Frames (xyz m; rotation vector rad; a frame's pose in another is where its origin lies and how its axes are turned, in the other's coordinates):
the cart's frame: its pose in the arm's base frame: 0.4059 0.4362 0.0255 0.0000 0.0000 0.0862
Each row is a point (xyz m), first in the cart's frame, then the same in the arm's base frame.
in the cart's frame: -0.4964 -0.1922 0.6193
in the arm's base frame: -0.0721 0.2020 0.6448
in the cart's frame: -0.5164 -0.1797 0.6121
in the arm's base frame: -0.0931 0.2127 0.6376
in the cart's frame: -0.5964 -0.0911 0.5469
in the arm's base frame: -0.1804 0.2941 0.5724
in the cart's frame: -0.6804 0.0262 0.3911
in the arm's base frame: -0.2742 0.4037 0.4166
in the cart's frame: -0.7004 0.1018 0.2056
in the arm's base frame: -0.3007 0.4773 0.2311
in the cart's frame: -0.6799 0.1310 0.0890
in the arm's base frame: -0.2828 0.5082 0.1145
